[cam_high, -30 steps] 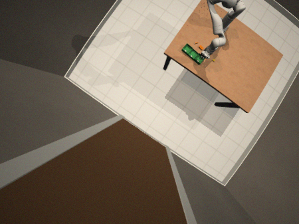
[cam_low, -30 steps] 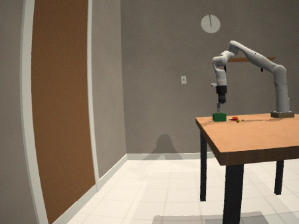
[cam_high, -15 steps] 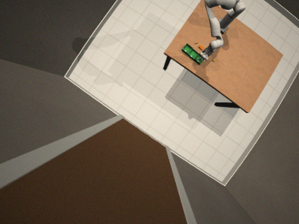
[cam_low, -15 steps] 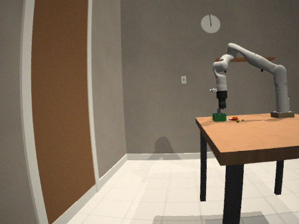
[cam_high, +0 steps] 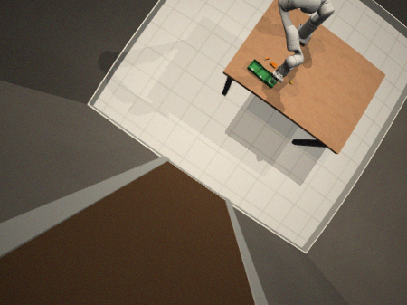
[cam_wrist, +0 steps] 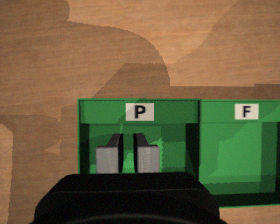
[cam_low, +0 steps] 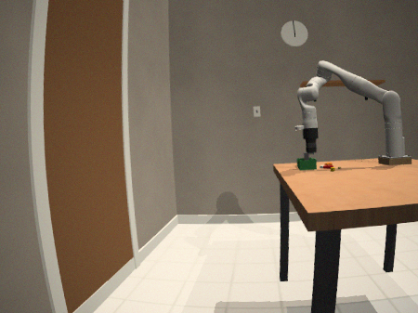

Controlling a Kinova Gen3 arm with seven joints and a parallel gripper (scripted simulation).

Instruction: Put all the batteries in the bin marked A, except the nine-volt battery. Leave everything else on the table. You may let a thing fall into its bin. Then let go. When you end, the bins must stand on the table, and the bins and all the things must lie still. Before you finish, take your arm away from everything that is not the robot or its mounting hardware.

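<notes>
My gripper is now 150 mm past the orange cylindrical battery, 120 mm to the left of it and 30 mm above it. Round my hand: green bin strip 90 mm to the right, 20 mm behind, 10 mm below; then orange nine-volt battery 130 mm behind, 40 mm to the right, 30 mm below; then red thing 90 mm behind, 30 mm below, 20 mm to the left.
</notes>
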